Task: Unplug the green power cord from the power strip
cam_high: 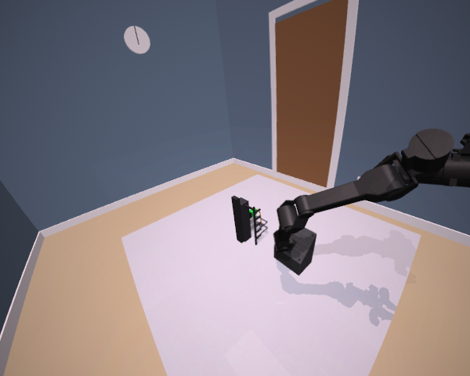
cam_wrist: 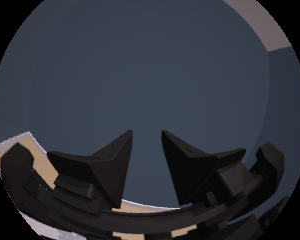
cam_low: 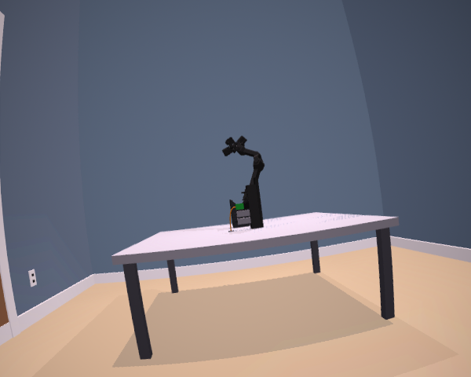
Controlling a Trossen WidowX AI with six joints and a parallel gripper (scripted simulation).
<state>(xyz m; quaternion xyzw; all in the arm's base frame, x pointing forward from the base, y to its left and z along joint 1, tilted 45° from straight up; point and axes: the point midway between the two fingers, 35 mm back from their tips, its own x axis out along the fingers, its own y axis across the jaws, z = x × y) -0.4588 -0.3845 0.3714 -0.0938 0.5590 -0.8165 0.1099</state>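
Right now the green plug is 79 cm ahead of my gripper tip, 1 cm to the left of it and 48 cm below it. Round my gripper tip: black power strip (79 cm ahead, 8 cm to the left, 50 cm below).
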